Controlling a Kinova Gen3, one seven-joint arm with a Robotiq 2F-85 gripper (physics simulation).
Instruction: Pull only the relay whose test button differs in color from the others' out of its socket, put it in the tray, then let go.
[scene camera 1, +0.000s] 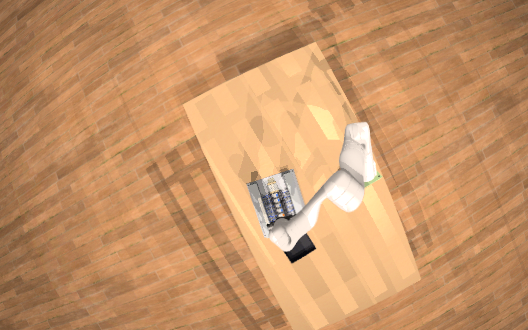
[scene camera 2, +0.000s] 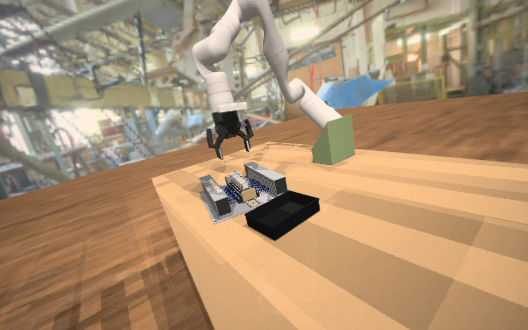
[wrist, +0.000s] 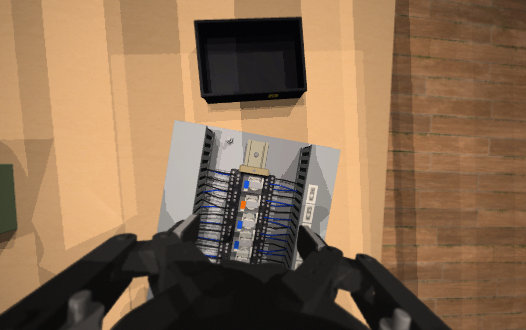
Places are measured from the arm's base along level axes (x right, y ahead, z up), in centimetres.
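Pixels of known places: gripper, fingertip midpoint: (scene camera 2: 235, 155) (wrist: 249, 231); arm's base, origin of the base link: (scene camera 1: 366, 174) (scene camera 2: 335, 128).
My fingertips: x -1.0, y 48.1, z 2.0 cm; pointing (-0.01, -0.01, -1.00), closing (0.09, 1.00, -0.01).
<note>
Ahead of a thing's pixels: the offset from my fingertips to its top centre.
The relay with the orange test button @(dy -0.2, dx +0.0, dz -8.2 cm) (wrist: 251, 203) sits in its socket, second in the row from the tray end, in the wrist view. Relays with blue buttons @(dy +0.2, dx -2.7, dz -8.2 cm) (wrist: 254, 183) @(dy -0.5, dx +2.8, dz -8.2 cm) (wrist: 248, 221) sit on both sides of it. The black tray @(dy -0.6, dx -21.9, dz -11.6 cm) (scene camera 1: 300, 249) (scene camera 2: 295, 220) (wrist: 240, 97) stands beyond that end of the panel and is empty. My gripper (scene camera 2: 234, 152) (wrist: 249, 231) is open and empty, pointing down above the panel. In the wrist view its fingertips lie on either side of the row, lower in the picture than the orange-button relay. The gripper body hides the row's far end.
Grey wiring ducts @(dy -10.3, dx +4.1, dz -8.8 cm) (scene camera 2: 265, 179) (wrist: 187, 165) stand along both sides of the relay row on the panel, with blue and black wires running to the sockets. A tan end stop @(dy +0.4, dx -4.6, dz -11.1 cm) (wrist: 254, 170) closes the row's tray end. The green arm base (scene camera 2: 341, 141) stands at the table's edge.
</note>
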